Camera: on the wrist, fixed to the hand. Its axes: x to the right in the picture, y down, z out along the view.
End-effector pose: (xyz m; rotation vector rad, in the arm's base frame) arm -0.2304 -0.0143 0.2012 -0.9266 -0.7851 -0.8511
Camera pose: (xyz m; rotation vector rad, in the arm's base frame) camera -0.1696 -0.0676 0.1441 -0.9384 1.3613 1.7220
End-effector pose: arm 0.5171 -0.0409 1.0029 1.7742 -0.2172 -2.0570
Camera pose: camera 0.6092 -0.0749 1.0157 -0.0788 -1.1873 0.6009
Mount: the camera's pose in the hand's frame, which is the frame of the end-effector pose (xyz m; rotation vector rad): -0.0074 0.0545 -0.0823 0.2470 -0.3033 -3.0694
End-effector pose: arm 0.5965 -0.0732 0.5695 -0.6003 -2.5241 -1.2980
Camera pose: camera 0.6302 -0.1139 0.6532 -1.9726 0.6546 0.0975
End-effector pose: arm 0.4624 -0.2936 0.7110 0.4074 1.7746 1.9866
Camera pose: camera 0.4208 -0.3722 0.7546 -1.1829 0.4275 -0.5823
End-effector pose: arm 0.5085 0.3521 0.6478 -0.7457 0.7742 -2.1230
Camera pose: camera 0.4785 0.3518 0.5535 0.7792 0.8358 0.8360
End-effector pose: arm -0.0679 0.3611 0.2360 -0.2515 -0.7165 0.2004
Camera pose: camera -0.0235 0.3979 0.1556 1.2653 -0.6304 -2.5924
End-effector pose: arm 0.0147 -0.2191 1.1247 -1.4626 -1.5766 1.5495
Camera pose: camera 0.1087 -0.2050 1.0969 1.4991 -1.2358 -0.3050
